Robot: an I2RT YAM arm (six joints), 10 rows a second.
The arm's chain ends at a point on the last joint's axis. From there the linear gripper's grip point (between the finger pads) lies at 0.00 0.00 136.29 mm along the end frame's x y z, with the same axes.
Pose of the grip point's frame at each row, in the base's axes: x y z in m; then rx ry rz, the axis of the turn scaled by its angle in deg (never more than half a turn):
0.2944, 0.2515, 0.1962, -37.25, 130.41, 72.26
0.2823, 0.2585, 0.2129, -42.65, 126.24, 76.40
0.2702, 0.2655, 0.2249, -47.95, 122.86, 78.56
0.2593, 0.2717, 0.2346, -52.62, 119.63, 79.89
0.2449, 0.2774, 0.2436, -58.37, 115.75, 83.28
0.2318, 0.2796, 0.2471, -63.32, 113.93, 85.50
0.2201, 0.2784, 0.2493, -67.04, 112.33, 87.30
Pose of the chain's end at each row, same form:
0.2726, 0.1337, 0.2612, -37.25, 130.41, 72.26
0.2682, 0.1361, 0.2711, -42.65, 126.24, 76.40
0.2628, 0.1407, 0.2792, -47.95, 122.86, 78.56
0.2575, 0.1455, 0.2861, -52.62, 119.63, 79.89
0.2532, 0.1497, 0.2906, -58.37, 115.75, 83.28
0.2492, 0.1525, 0.2931, -63.32, 113.93, 85.50
0.2445, 0.1521, 0.2943, -67.04, 112.33, 87.30

